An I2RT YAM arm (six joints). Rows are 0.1 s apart.
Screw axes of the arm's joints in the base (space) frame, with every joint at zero. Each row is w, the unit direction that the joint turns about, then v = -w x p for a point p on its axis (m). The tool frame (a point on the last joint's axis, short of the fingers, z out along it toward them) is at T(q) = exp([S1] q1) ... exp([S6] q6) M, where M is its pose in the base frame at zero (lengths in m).
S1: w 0 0 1 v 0 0 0
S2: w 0 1 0 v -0.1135 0 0.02
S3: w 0 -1 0 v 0.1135 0 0.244
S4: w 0 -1 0 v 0.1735 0 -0.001
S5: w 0 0 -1 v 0 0.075 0
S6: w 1 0 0 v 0 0.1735 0
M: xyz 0.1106 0 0.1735 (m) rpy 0 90 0 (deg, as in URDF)
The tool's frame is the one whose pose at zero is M.
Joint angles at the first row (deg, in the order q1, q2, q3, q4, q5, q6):
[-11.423, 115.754, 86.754, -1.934, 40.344, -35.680]
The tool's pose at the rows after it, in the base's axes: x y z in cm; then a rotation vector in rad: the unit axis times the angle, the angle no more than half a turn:
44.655 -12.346 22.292 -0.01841 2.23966 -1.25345
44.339 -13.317 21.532 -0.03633 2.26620 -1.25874
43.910 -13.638 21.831 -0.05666 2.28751 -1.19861
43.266 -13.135 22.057 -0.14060 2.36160 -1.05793
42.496 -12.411 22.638 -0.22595 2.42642 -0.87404
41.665 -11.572 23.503 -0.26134 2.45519 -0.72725
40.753 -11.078 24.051 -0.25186 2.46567 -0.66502
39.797 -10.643 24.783 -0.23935 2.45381 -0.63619
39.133 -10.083 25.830 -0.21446 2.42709 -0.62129
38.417 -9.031 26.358 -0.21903 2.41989 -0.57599
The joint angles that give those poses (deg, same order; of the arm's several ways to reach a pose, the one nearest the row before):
[-12.563, 116.101, 85.257, -1.234, 41.041, -36.910]
[-13.879, 116.546, 84.467, -0.879, 40.085, -38.143]
[-14.588, 115.579, 84.373, -3.064, 36.923, -37.445]
[-14.590, 114.085, 84.725, -9.823, 30.606, -36.216]
[-14.503, 112.241, 85.340, -17.036, 22.696, -34.896]
[-14.152, 110.044, 85.342, -21.965, 16.883, -33.052]
[-13.976, 107.850, 84.029, -23.903, 14.770, -31.378]
[-13.798, 105.212, 82.180, -24.257, 13.716, -30.325]
[-13.275, 102.838, 81.215, -24.347, 13.448, -28.832]
[-12.135, 100.641, 79.809, -25.222, 12.221, -27.425]

